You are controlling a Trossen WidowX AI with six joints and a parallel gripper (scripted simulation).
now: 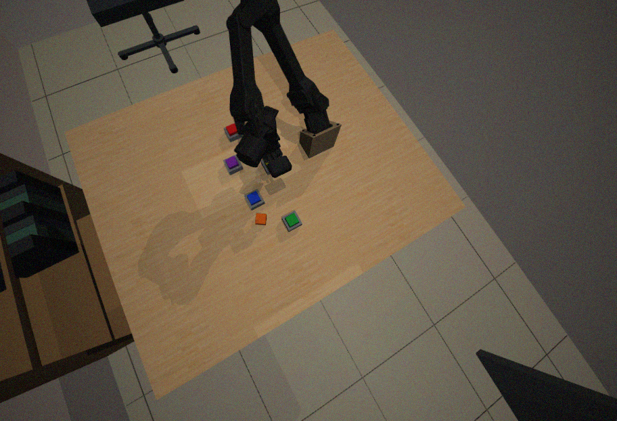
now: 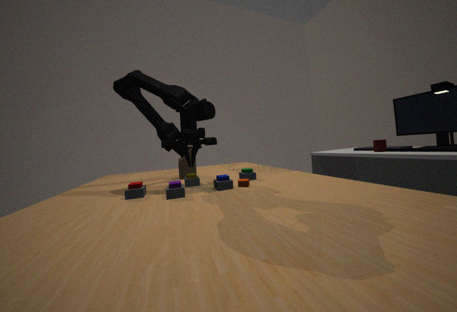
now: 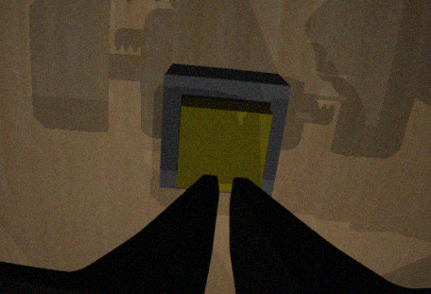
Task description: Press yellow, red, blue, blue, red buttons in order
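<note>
Now: gripper tip 3 cm above the yellow button. Also, from my gripper tip: purple button (11 cm ahead, 6 cm to the right, 3 cm below); red button (17 cm to the right, 6 cm ahead, 3 cm below); blue button (10 cm ahead, 8 cm to the left, 3 cm below).
</note>
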